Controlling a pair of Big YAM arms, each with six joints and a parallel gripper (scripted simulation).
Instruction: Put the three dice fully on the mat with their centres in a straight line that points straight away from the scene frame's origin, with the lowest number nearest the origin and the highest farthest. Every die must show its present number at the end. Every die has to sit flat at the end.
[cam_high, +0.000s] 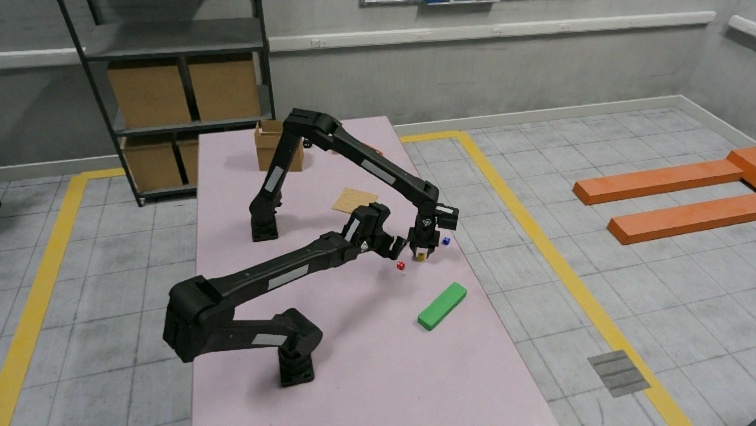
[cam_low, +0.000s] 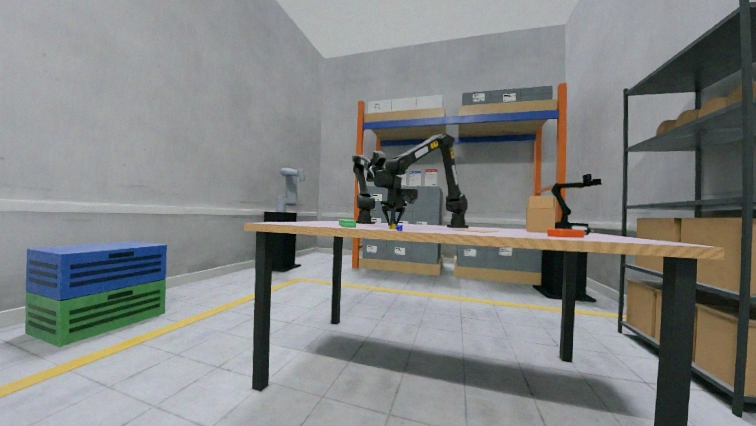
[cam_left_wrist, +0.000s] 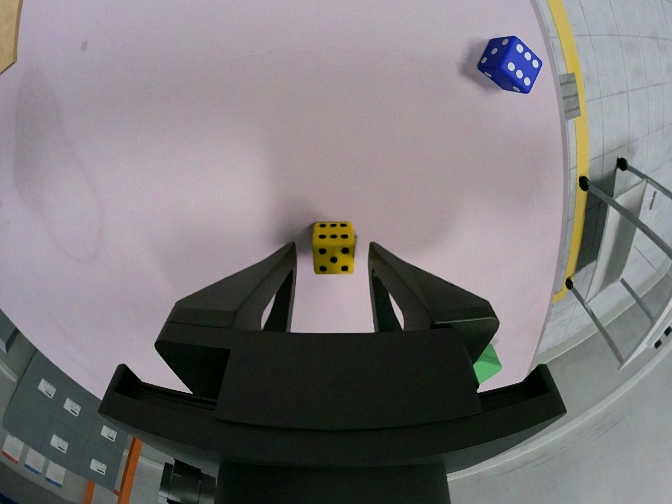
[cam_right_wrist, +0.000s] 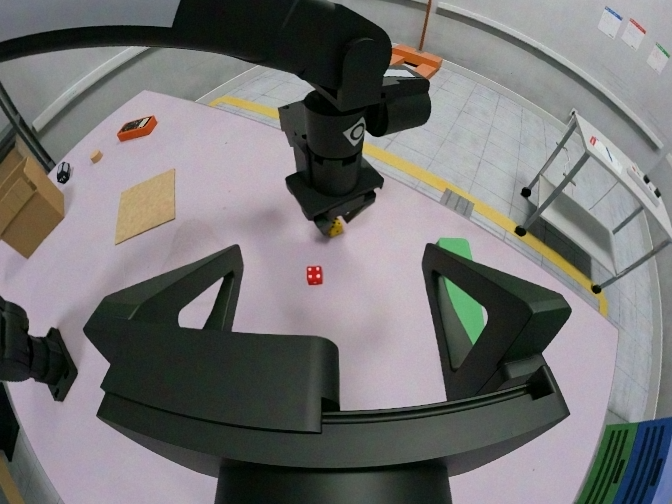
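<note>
The yellow die lies 10 mm below my left hand. The rest, counted from my left hand: red die 80 mm behind, 20 mm to the right, 10 mm below; green case 20 mm behind, 210 mm to the right, 10 mm below; blue die 120 mm ahead, 50 mm to the left, 10 mm below.
</note>
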